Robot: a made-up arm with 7 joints.
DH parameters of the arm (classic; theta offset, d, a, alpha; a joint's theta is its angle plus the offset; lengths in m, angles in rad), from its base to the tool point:
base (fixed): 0 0.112 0 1.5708
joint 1: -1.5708 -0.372 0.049 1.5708
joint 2: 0 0.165 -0.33 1.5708
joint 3: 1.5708 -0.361 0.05 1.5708
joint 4: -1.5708 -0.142 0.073 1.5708
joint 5: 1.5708 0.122 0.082 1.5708
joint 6: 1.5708 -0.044 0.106 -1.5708
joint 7: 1.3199 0 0.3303 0
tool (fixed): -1.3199 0.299 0 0
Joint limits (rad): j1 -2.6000..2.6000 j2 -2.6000..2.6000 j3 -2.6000..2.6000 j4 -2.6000..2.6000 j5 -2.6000..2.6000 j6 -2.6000..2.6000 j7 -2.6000..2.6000
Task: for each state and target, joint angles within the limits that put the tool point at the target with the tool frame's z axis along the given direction. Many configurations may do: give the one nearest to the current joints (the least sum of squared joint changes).
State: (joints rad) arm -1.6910 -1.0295 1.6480 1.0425 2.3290 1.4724 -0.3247
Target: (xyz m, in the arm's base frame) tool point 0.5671 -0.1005 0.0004 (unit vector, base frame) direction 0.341 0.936 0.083
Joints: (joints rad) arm -1.6151 -0.5203 1.6387 1.8366 2.3655 1.4498 -0.2512
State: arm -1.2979 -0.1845 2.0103 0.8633 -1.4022 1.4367 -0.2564
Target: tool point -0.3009 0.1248 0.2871 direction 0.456 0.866 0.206
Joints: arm -0.9529 -0.6673 2.0156 1.0911 -1.2961 0.9781 -0.5224
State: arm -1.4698 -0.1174 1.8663 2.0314 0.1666 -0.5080 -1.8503
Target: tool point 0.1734 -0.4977 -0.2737 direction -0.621 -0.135 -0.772
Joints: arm -1.6431 -0.4702 2.3701 2.1570 0.0254 -0.4847 -2.1751
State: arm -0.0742 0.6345 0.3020 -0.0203 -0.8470 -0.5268 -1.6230
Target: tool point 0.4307 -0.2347 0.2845 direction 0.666 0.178 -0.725
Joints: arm -0.5884 0.5394 0.5738 0.1778 -0.7772 -0.9276 -1.6043
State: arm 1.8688 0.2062 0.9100 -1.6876 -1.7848 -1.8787 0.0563
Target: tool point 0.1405 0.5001 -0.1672 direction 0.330 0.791 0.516
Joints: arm 2.3751 0.3218 0.9206 -1.6055 -1.3053 -1.9525 0.8658
